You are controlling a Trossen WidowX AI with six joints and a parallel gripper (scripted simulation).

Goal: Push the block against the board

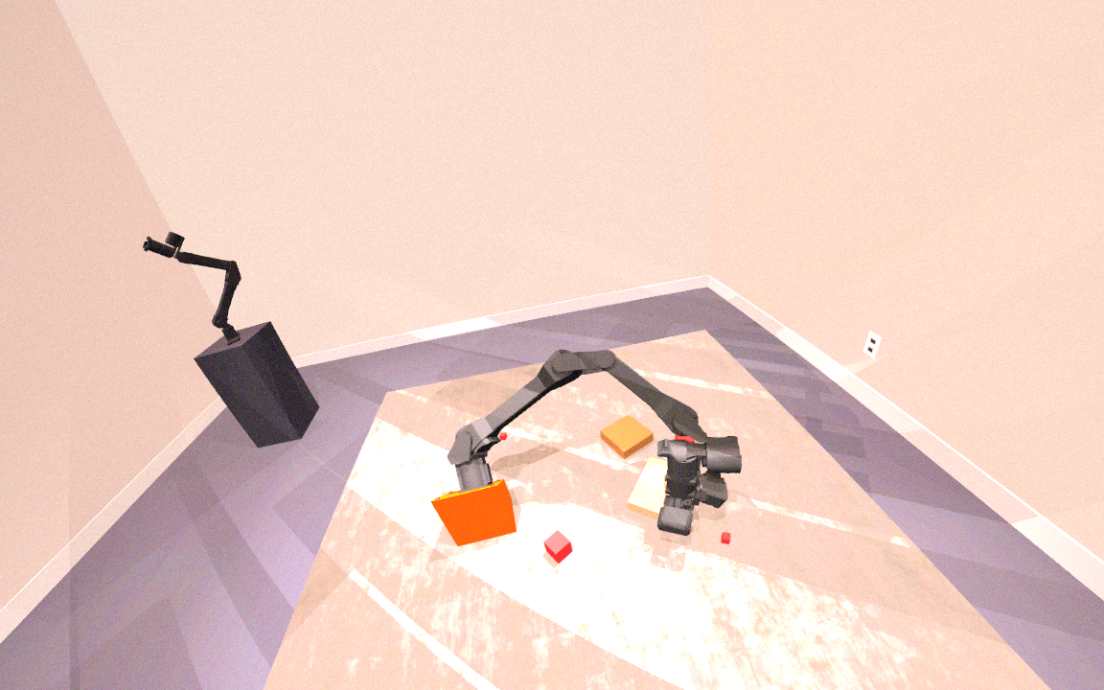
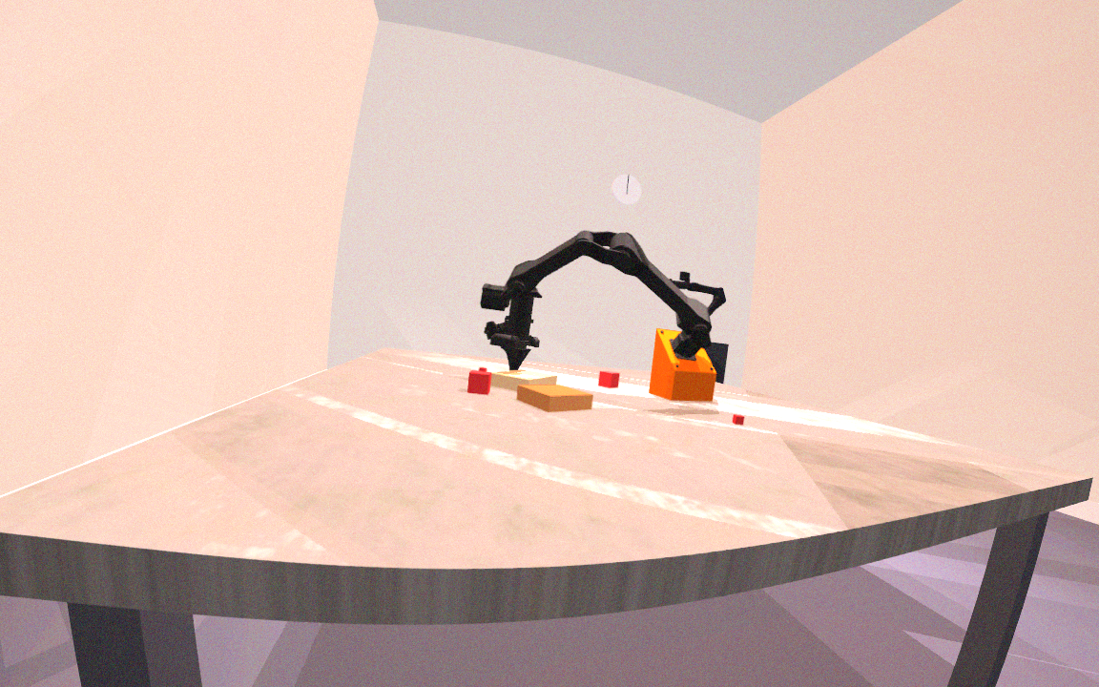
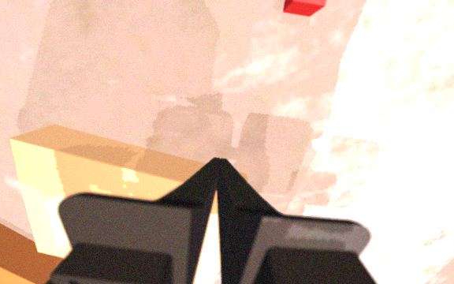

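Right now my gripper tip is 30 mm past the orange square block and 270 mm to the right of it. Round my gripper tip: pale yellow flat piece 10 mm behind, 80 mm to the left.
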